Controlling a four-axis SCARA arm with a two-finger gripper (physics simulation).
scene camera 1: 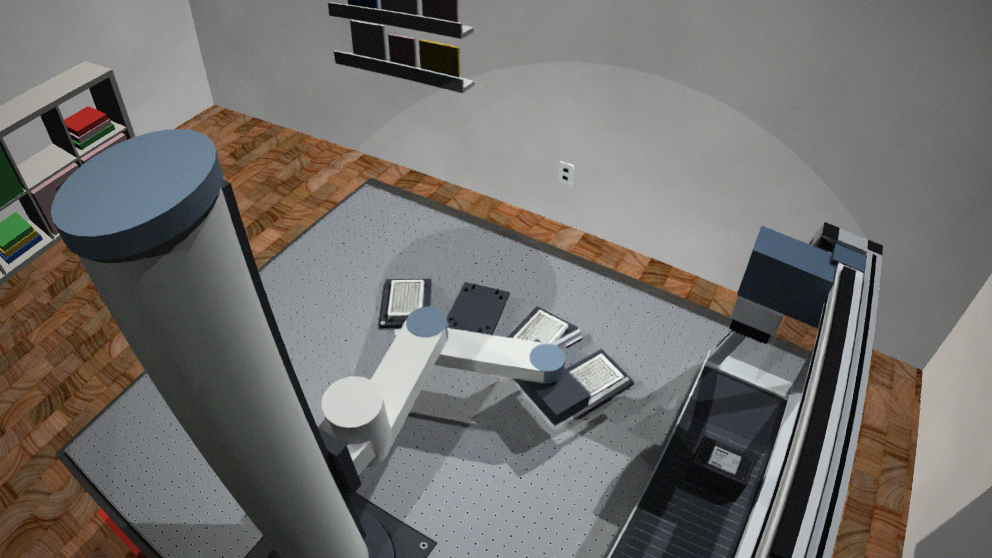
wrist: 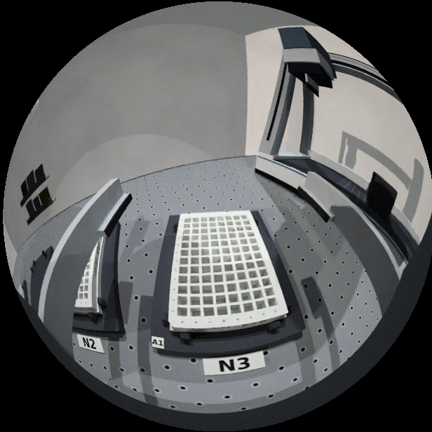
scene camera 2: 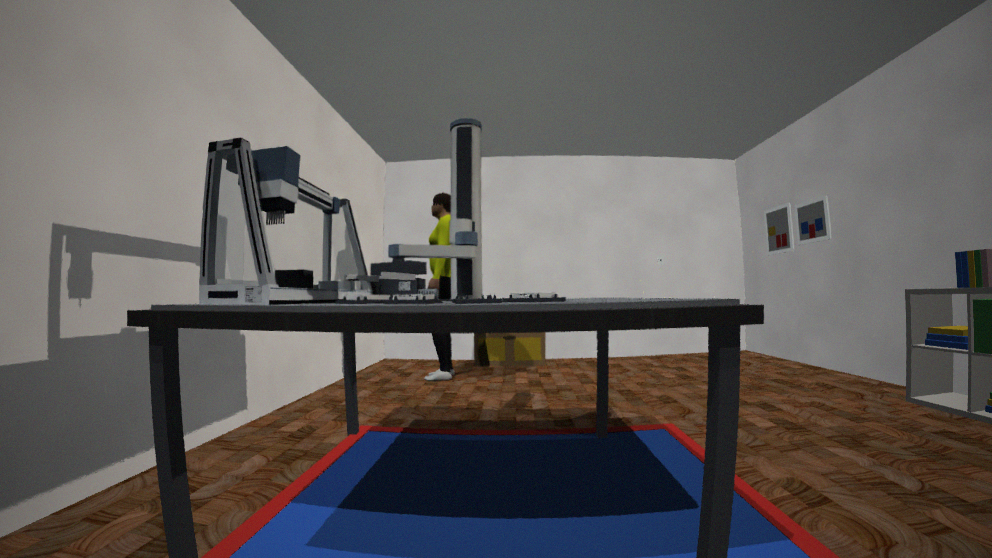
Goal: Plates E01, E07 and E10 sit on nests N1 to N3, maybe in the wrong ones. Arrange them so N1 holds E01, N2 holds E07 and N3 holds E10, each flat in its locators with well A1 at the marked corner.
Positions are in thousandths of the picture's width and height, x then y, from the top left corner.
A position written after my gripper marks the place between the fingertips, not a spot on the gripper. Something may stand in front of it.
Observation:
I see my gripper (scene camera 1: 608, 639), an out nest (scene camera 1: 480, 553), a nest N2 (wrist: 256, 744) and a nest N3 (wrist: 531, 788).
My gripper shows as well in scene camera 2 (scene camera 2: 365, 496).

